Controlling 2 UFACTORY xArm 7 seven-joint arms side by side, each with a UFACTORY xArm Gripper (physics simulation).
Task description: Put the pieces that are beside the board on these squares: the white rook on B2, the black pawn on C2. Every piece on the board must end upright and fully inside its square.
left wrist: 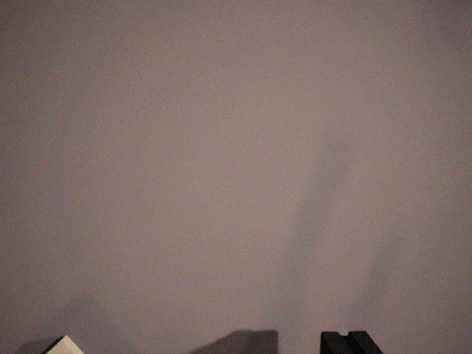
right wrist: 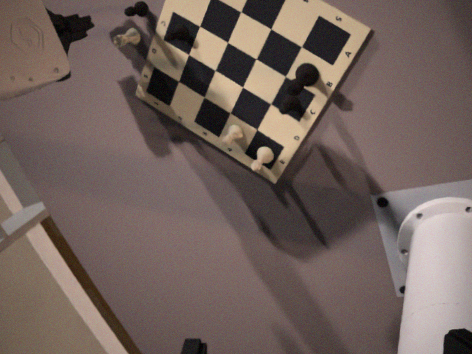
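Where they show: left gripper, between the fingertips: [right wrist: 84,25]; left arm's base, origin of its link: [right wrist: 450,242].
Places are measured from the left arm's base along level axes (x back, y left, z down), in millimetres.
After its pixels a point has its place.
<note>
The white rook [right wrist: 128,37] {x -300, y -349, z -18 mm} and the black pawn [right wrist: 139,9] {x -273, y -374, z -11 mm} stand beside the board [right wrist: 164,106] {x -301, y -252, z -6 mm}, off its C–D edge, in the right wrist view. Square B2 [right wrist: 219,20] {x -183, y -325, z -6 mm} is dark and bare; square C2 [right wrist: 207,48] {x -210, y -301, z -6 mm} is light and bare. My left gripper [left wrist: 345,342] {x -339, y -384, z -38 mm} [right wrist: 84,25] {x -339, y -384, z -38 mm} is shut and empty, close to the rook and pawn in the right wrist view; how high it hangs is hard to tell. Neither piece shows in the left wrist view. My right gripper [right wrist: 325,343] {x -19, y -198, z -352 mm} is open and empty, far from the pieces.
On the board stand a black piece [right wrist: 181,35] {x -230, y -326, z -15 mm} at C1, a tall black piece [right wrist: 306,74] {x -102, y -242, z -24 mm} at B5 and white pieces at E4 [right wrist: 233,134] {x -212, y -197, z -20 mm} and E5 [right wrist: 264,155] {x -185, y -162, z -17 mm}. A white arm base [right wrist: 440,255] {x -5, y -47, z -86 mm} stands at right; a beige box-like structure [right wrist: 45,300] at lower left. A board corner [left wrist: 66,345] {x -336, y -281, z -6 mm} shows.
</note>
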